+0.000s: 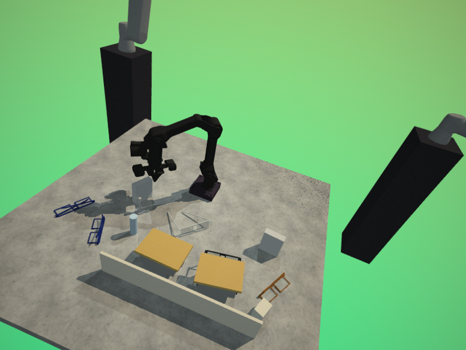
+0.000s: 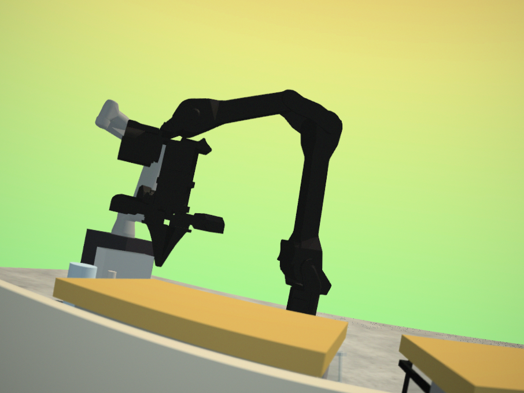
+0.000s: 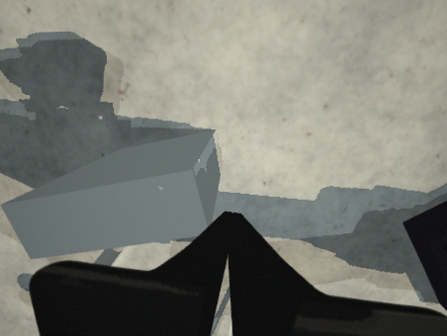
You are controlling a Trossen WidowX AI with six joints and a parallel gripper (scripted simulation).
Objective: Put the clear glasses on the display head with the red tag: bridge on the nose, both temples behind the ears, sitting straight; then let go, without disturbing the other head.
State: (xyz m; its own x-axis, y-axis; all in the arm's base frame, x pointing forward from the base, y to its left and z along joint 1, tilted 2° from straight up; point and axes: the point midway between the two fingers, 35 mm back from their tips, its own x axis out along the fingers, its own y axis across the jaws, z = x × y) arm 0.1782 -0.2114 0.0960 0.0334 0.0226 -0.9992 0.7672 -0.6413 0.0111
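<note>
Now: gripper tip 12 cm short of the small post and 7 cm above it. Also, from my gripper tip: cream wall (42 cm ahead, 36 cm to the left, 4 cm below).
</note>
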